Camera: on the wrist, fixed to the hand. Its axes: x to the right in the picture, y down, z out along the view.
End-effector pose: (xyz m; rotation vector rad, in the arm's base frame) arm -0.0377 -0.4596 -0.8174 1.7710 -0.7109 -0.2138
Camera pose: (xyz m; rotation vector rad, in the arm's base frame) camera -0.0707 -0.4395 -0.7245 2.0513 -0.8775 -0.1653
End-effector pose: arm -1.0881 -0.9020 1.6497 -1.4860 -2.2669 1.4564
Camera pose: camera -0.9990 -0.8871 1.6054 -1.3988 -1.9496 1.8197
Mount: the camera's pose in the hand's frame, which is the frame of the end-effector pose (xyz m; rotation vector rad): -0.0182 0.0941 -0.0305 0.3110 -0.0899 0.0365
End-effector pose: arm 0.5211 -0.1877 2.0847 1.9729 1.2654 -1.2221
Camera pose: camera 0.6148 -0.2145 2.1097 2.1148 1.0405 -1.5479
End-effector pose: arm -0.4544 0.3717 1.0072 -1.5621 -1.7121 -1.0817
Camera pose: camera -0.3624 0.3350 1.0245 -1.4544 -1.8040 -0.6957
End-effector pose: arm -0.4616 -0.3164 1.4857 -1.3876 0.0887 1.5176
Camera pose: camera -0.5094 -0.3909 1.4380 -1.0744 0.2834 1.5209
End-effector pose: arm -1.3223 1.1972 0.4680 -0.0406 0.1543 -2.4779
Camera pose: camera -1.2527 1.1377 0.4265 -0.0166 -0.2663 -2.4305
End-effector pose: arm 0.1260 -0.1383 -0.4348 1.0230 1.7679 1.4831
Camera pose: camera 0.1263 -0.1624 -0.3372 1.2603 1.9627 1.1847
